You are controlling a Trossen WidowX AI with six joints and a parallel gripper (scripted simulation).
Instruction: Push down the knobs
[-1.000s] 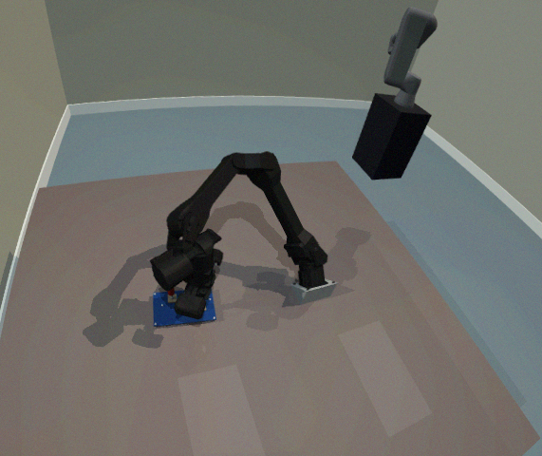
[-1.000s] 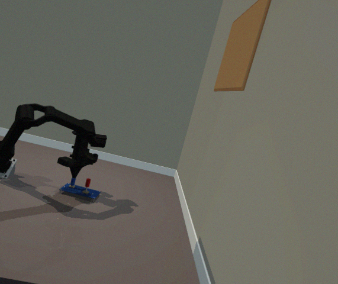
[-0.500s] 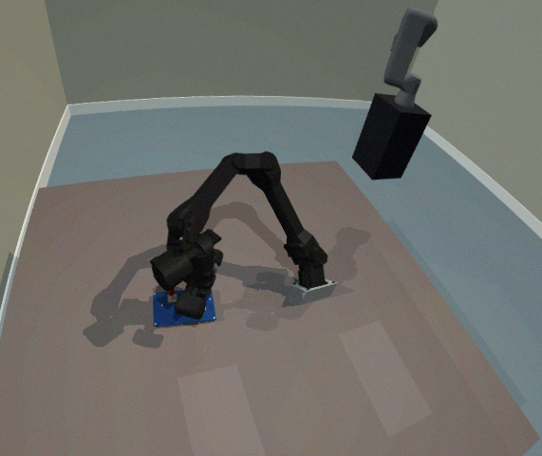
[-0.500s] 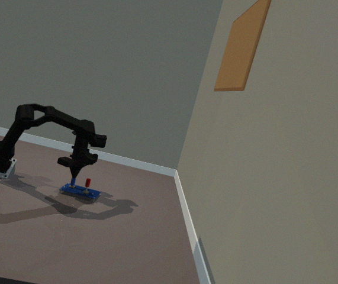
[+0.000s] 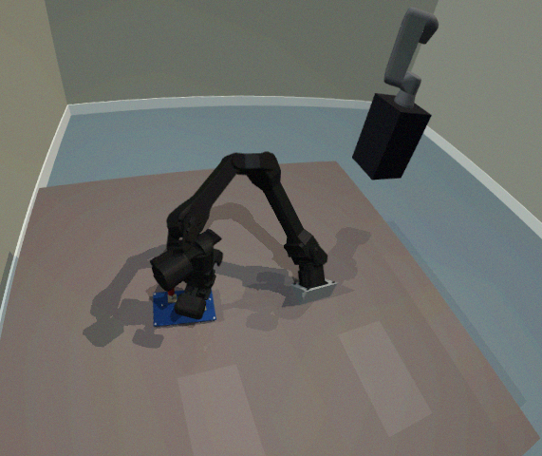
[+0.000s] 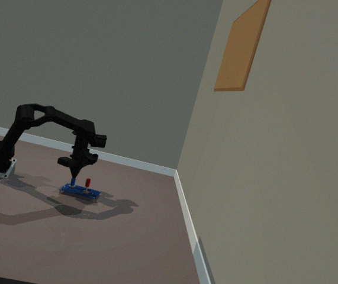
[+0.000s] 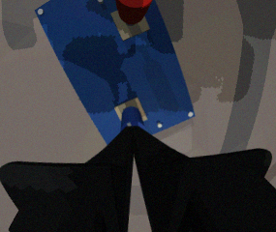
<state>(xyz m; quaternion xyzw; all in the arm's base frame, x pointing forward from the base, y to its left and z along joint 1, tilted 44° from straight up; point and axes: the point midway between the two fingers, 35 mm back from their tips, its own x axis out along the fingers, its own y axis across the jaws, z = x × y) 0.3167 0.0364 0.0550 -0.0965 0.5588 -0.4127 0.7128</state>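
My gripper tip is now 1 cm above the blue knob. The rest, counted from my gripper tip: red knob 7 cm ahead, 4 cm to the right, 1 cm above.
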